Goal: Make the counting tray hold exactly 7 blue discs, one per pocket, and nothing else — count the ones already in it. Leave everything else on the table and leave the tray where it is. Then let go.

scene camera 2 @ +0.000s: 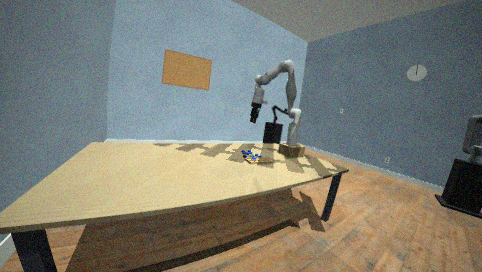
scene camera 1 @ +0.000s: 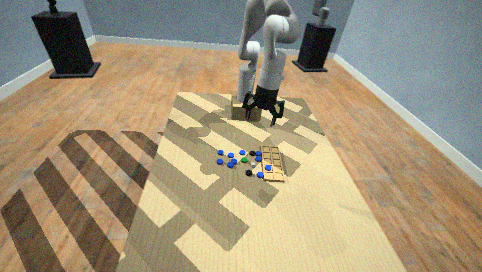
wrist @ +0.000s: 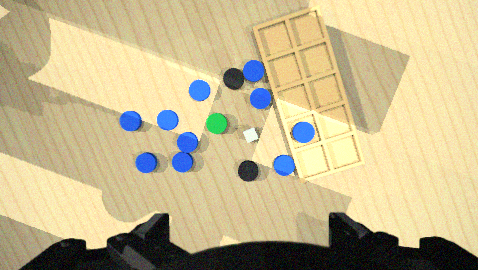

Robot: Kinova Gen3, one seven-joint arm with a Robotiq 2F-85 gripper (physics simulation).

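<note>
The wooden counting tray (scene camera 1: 274,180) (scene camera 2: 257,161) (wrist: 332,170) has two columns of five pockets. One blue disc (scene camera 1: 268,168) (wrist: 303,132) sits in its left column, fourth pocket from the top of the wrist view. The other pockets look empty. Outside the tray, three blue discs (wrist: 253,70) (wrist: 260,98) (wrist: 284,165) lie close along its left side. Several more blue discs (wrist: 199,90) (wrist: 167,120) (wrist: 187,142) (wrist: 146,162) lie farther left; two nearly touch. My gripper (scene camera 1: 260,120) (scene camera 2: 253,121) (wrist: 249,231) is open and empty, high above the table.
A black disc (wrist: 233,78) lies beside the upper blue disc, and another black disc (wrist: 248,170) lies lower down. A green disc (scene camera 1: 244,160) (wrist: 217,123) and a small white cube (scene camera 1: 253,164) (wrist: 250,135) lie between the loose blue discs and the tray. Shadows cross the table (scene camera 2: 125,185).
</note>
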